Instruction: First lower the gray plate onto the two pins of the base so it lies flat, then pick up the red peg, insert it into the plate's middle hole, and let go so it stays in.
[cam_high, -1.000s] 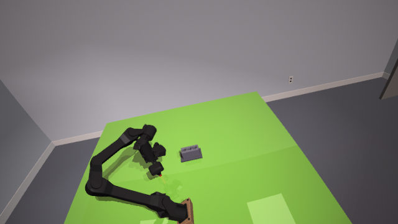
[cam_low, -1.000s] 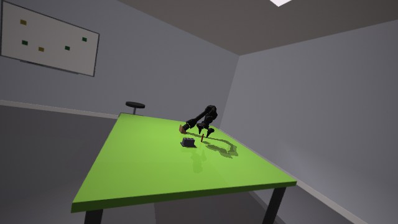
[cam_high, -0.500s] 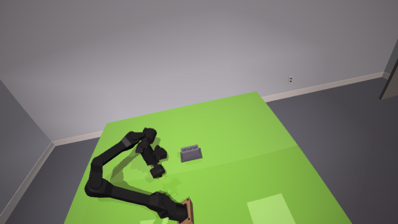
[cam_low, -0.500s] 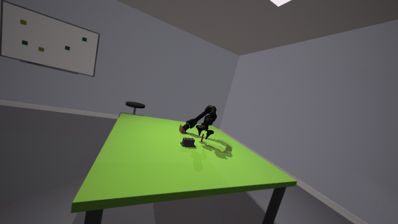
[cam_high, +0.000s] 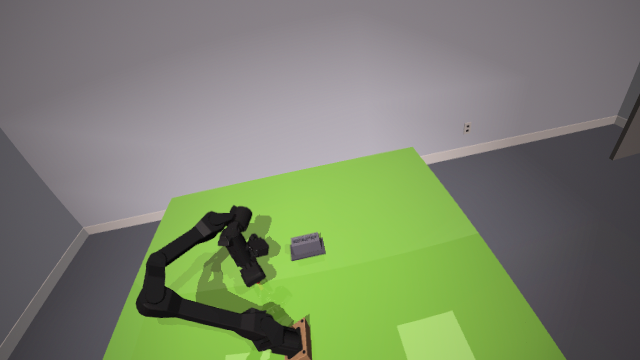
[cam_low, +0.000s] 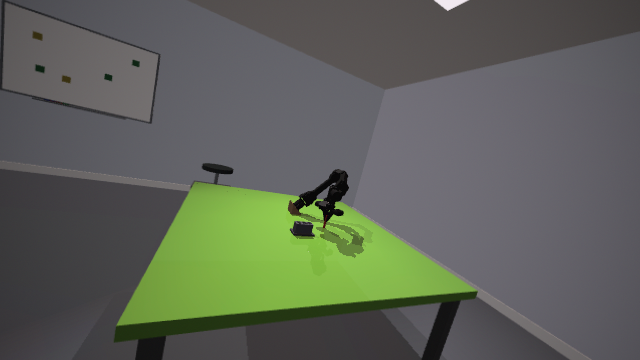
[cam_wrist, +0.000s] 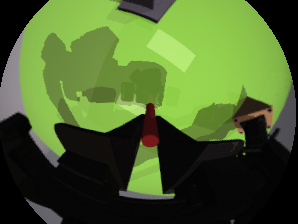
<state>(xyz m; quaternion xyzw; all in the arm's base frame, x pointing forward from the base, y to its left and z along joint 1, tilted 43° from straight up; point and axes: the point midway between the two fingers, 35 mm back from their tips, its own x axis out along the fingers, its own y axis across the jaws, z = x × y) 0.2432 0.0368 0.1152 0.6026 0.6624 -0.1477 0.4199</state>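
My gripper tip is now 190 mm to the left of the gray plate and 90 mm short of it. From my gripper tip the other things lie so: red peg: right at my gripper tip; base: 180 mm to the right, 90 mm ahead, 30 mm below.
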